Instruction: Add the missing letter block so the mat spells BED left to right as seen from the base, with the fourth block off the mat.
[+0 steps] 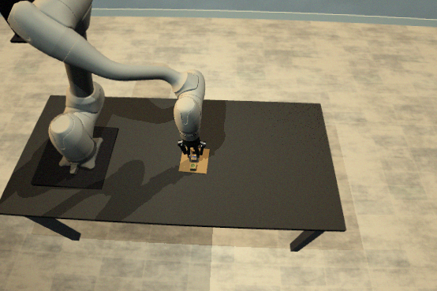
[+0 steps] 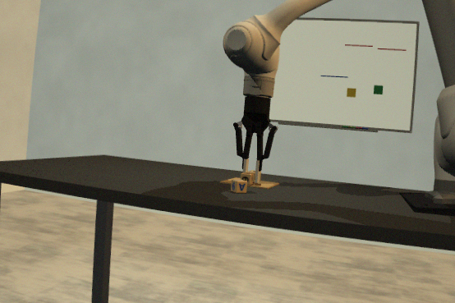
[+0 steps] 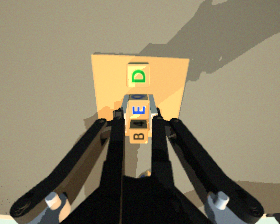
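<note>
Now: hand 2 cm above the blue E block. From my hand the other things lie so: tan mat: 4 cm below; then green D block: 5 cm to the right, 2 cm below; then black B block: 5 cm to the left, 2 cm below.
</note>
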